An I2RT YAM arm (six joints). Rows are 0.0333 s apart.
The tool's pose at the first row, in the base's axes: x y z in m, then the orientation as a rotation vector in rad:
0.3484 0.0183 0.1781 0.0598 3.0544 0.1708
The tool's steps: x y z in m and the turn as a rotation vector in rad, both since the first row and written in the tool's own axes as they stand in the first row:
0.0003 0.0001 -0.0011 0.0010 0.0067 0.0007
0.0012 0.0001 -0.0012 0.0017 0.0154 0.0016
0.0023 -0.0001 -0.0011 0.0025 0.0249 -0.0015
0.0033 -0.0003 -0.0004 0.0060 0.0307 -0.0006
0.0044 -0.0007 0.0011 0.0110 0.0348 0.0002
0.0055 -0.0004 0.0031 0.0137 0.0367 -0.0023
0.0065 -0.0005 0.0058 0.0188 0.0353 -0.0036
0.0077 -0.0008 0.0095 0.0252 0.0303 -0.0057
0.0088 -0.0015 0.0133 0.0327 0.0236 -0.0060
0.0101 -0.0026 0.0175 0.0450 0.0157 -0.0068
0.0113 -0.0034 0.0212 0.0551 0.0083 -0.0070
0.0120 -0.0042 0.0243 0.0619 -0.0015 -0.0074
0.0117 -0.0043 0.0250 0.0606 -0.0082 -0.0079
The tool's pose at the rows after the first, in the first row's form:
0.3480 0.0183 0.1792 0.0605 3.0612 0.1699
0.3471 0.0183 0.1792 0.0613 3.0700 0.1696
0.3460 0.0182 0.1790 0.0560 3.0794 0.1689
0.3451 0.0181 0.1782 0.0572 3.0856 0.1640
0.3441 0.0179 0.1766 0.0584 3.0902 0.1567
0.3432 0.0185 0.1745 0.0546 3.0923 0.1525
0.3424 0.0187 0.1718 0.0530 3.0913 0.1445
0.3415 0.0189 0.1680 0.0505 3.0869 0.1341
0.3407 0.0187 0.1641 0.0510 3.0808 0.1221
0.3397 0.0181 0.1597 0.0511 3.0738 0.1026
0.3388 0.0177 0.1558 0.0520 3.0671 0.0866
0.3383 0.0173 0.1526 0.0525 3.0577 0.0757
0.3387 0.0173 0.1519 0.0521 3.0509 0.0773

